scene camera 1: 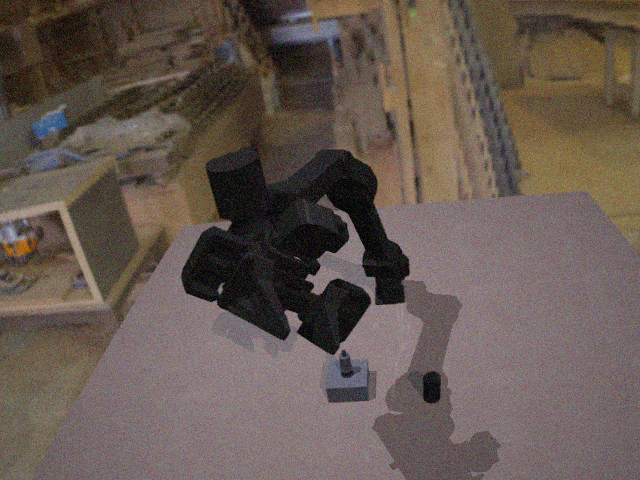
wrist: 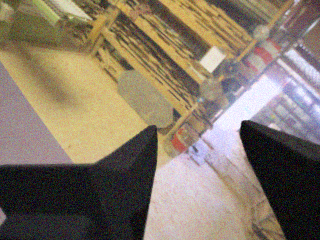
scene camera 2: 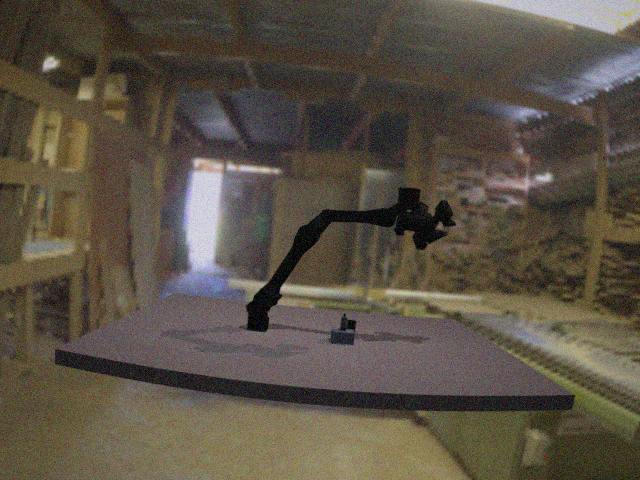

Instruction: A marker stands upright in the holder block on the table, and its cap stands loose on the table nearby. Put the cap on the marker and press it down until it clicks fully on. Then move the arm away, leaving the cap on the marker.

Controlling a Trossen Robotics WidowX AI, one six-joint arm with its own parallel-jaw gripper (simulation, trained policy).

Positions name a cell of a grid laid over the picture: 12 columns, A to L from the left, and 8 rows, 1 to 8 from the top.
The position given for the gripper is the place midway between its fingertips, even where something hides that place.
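Gripper (scene camera 1: F6). Gripper also in the wrist view (wrist: H5), likewise in scene camera 2 (scene camera 2: I4).
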